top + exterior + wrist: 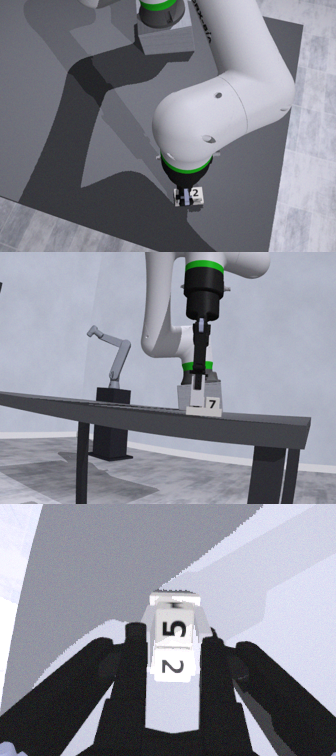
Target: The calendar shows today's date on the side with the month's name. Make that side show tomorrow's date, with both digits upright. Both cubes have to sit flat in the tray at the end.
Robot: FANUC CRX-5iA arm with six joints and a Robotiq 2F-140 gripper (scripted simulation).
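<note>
My gripper is now 3 cm above the cube. From my hand the other things lie so: tray (4 cm below, 1 cm to the left, 1 cm behind).
</note>
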